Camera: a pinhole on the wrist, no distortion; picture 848 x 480 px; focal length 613.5 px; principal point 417.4 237.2 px. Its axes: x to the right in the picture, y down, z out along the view. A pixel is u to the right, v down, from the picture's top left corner.
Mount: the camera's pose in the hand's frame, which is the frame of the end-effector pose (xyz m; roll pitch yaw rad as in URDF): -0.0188 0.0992 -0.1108 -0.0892 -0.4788 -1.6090
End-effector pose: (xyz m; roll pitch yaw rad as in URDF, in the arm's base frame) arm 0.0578 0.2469 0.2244 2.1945 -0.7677 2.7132
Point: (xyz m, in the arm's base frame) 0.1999 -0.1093 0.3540
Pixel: behind the camera
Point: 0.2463 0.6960 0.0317
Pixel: 666.2 61.3
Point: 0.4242 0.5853 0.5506
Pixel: 25.6 300.5
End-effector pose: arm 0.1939 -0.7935 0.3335 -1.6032 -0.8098 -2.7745
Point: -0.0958 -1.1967 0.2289
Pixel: 342.5 455.4
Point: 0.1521 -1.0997 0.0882
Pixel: 464.6 89.7
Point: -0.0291 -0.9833 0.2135
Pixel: 280.4 430.1
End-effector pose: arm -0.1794 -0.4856 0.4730 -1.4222 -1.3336 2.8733
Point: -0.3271 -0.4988 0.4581
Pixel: 514.2 327.0
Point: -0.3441 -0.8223 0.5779
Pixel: 723.1 379.6
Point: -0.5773 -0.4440 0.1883
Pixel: outside the picture
